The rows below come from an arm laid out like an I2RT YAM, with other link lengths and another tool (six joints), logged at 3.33 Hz.
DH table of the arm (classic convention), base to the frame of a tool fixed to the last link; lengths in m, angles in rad. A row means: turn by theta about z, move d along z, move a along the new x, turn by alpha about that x. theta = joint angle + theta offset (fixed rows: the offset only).
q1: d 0.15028, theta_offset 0, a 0.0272, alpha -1.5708
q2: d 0, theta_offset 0, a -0.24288, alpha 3.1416
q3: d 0, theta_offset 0.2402, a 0.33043, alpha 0
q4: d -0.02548, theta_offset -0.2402, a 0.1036, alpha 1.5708
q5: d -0.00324, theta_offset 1.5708, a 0, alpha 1.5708
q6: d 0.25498, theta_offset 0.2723, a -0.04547, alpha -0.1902
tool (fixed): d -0.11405, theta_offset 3.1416, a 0, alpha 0
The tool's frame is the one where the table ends.
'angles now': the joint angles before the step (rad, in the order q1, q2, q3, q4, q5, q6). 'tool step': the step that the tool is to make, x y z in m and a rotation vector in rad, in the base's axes. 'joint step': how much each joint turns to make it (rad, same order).
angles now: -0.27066 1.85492 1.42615 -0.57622 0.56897 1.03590
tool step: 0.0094 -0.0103 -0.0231 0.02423 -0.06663 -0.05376
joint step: -0.00963 0.06667 -0.00053 0.08708 -0.01073 0.07048
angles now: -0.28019 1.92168 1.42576 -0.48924 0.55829 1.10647
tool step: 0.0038 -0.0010 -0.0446 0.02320 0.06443 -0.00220
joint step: -0.00002 0.10011 0.02499 0.00417 -0.00268 0.00494
